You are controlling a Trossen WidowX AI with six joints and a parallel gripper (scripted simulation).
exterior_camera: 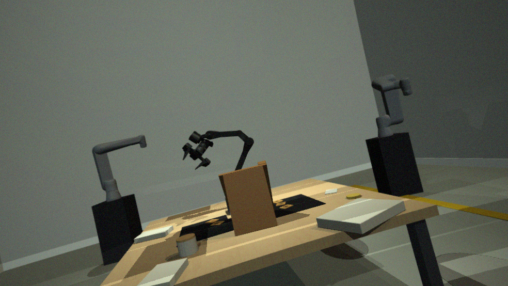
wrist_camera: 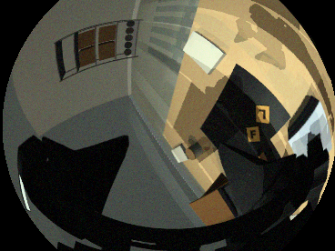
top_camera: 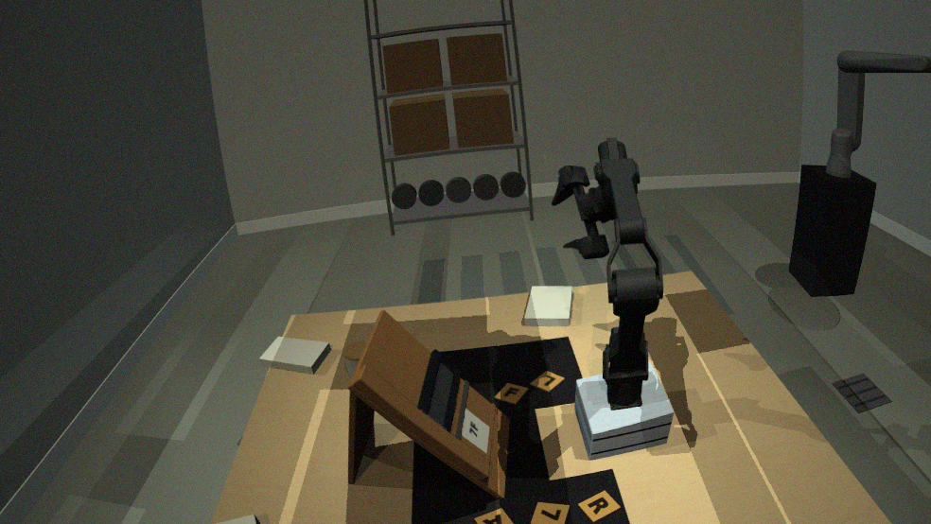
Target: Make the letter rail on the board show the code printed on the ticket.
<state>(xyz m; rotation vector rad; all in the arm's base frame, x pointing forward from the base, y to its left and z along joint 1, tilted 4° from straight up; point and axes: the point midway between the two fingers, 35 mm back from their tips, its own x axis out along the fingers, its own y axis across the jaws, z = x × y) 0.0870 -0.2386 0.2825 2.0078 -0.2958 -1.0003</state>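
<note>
Right now my gripper tip is 31 cm to the right of the white ticket, 28 cm above it and 17 cm short of it. Also, from my gripper tip: card: 80 cm to the left, 35 cm below, 1 cm behind; yellow disc: 84 cm to the left, 35 cm below, 24 cm ahead.
</note>
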